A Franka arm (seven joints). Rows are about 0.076 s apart.
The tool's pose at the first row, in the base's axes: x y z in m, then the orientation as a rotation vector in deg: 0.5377 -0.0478 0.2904 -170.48 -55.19 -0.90
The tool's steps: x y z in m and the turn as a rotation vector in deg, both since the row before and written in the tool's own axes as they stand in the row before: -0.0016 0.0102 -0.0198 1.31 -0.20 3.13; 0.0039 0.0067 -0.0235 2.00 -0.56 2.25; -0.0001 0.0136 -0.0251 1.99 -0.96 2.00; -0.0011 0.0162 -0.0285 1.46 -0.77 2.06; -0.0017 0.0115 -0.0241 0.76 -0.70 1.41; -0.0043 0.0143 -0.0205 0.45 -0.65 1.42; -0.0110 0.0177 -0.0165 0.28 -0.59 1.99; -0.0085 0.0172 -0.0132 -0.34 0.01 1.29
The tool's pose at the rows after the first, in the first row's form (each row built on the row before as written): 0.5423 -0.0573 0.3101 -170.77 -50.19 0.06; 0.5495 -0.0616 0.3334 -170.01 -46.39 1.81; 0.5572 -0.0748 0.3575 -169.15 -43.04 4.10; 0.5659 -0.0918 0.3842 -168.69 -39.74 5.90; 0.5717 -0.1051 0.4067 -168.59 -37.58 7.30; 0.5760 -0.1219 0.4252 -168.75 -35.48 8.53; 0.5750 -0.1442 0.4397 -169.22 -32.57 9.67; 0.5751 -0.1646 0.4509 -169.97 -30.76 9.70
